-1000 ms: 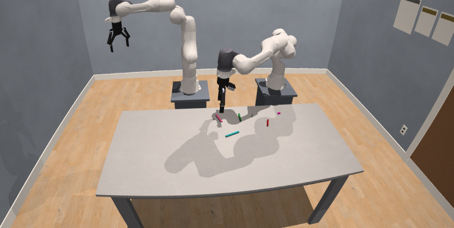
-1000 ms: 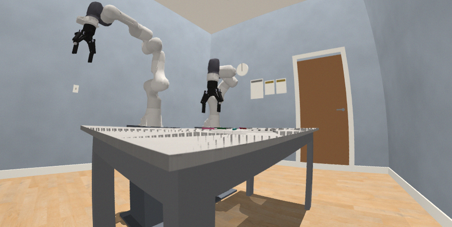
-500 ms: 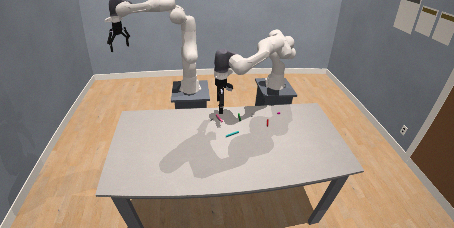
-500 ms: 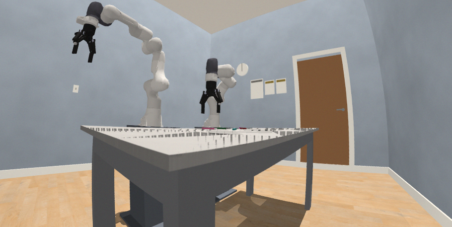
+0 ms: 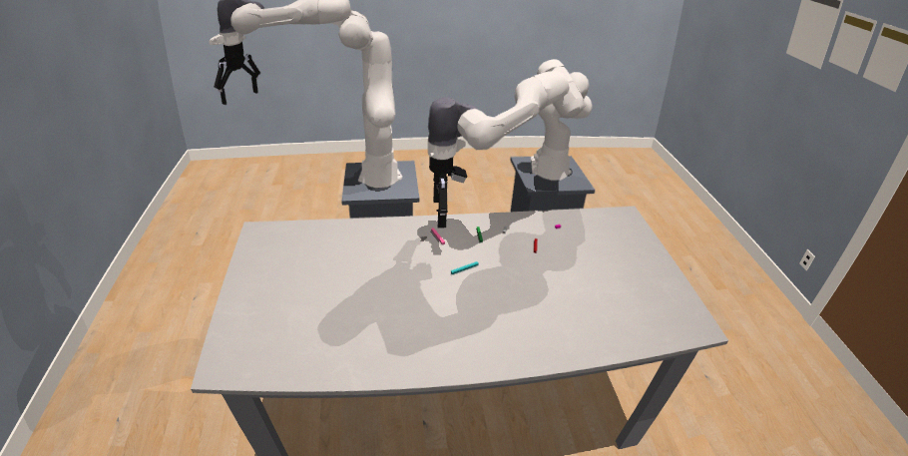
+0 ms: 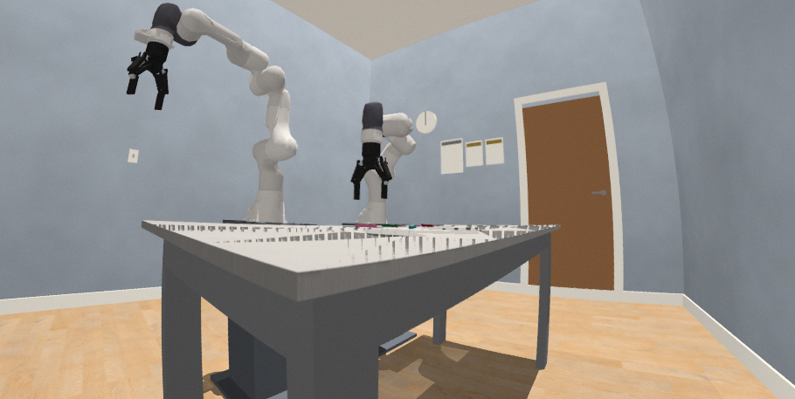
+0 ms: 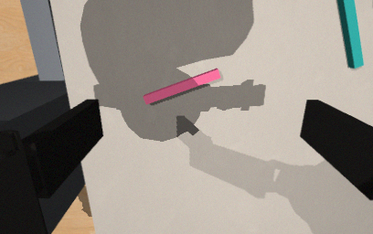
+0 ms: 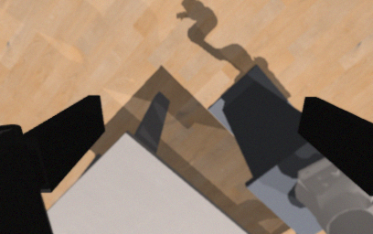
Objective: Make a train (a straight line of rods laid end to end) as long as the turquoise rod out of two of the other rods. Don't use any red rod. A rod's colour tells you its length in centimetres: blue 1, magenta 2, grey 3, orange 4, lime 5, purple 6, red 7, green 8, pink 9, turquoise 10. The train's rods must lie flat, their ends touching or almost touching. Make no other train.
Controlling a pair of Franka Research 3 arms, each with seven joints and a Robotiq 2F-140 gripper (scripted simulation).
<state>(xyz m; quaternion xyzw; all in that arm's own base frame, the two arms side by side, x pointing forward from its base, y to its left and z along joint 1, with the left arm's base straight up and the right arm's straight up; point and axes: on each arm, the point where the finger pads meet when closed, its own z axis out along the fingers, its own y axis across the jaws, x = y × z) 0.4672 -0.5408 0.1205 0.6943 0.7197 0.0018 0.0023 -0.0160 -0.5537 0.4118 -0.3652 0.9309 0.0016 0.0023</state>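
Observation:
The magenta rod lies 450 mm to the left of my left hand, 120 mm below it and 30 mm behind it. The rest, counted from my left hand: pink rod: 120 mm below, 20 mm behind; green rod: 150 mm to the left, 120 mm below, 10 mm behind; turquoise rod: 160 mm ahead, 120 mm below, 60 mm to the left.

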